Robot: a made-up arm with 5 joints.
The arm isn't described. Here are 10 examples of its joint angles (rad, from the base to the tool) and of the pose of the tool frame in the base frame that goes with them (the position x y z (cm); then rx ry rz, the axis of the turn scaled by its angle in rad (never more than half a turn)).
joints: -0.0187 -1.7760 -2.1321 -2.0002 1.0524
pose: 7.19 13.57 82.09 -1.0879 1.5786 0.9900
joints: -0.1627 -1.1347 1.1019 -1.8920 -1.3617
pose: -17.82 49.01 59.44 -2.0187 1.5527 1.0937
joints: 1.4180 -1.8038 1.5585 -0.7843 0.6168
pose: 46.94 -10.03 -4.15 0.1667 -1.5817 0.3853
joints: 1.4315 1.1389 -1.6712 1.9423 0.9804
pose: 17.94 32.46 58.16 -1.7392 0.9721 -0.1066
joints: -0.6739 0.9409 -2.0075 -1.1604 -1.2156
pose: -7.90 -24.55 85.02 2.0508 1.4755 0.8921
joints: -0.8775 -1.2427 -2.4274 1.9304 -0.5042
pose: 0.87 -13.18 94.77 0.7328 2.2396 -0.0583
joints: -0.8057 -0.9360 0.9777 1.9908 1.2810
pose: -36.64 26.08 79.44 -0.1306 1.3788 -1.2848
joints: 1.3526 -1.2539 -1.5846 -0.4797 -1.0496
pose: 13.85 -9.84 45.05 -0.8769 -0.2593 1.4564
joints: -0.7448 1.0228 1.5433 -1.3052 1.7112
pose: -25.55 -11.46 128.85 1.5506 1.8702 -0.1628
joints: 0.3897 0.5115 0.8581 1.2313 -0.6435
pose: -29.10 61.32 78.13 -1.7098 0.4677 -0.3005
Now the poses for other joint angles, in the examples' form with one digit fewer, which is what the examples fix.
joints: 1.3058 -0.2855 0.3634 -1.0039 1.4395
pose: -4.9 38.7 20.0 0.288 0.642 -0.545
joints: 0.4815 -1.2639 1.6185 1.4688 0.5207
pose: 20.1 53.9 29.1 0.118 0.139 -2.098
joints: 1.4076 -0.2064 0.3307 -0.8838 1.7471
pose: 2.4 38.8 21.3 0.367 0.964 -0.746
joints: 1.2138 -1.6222 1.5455 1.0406 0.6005
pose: 46.8 14.9 1.6 0.075 -1.103 -1.796
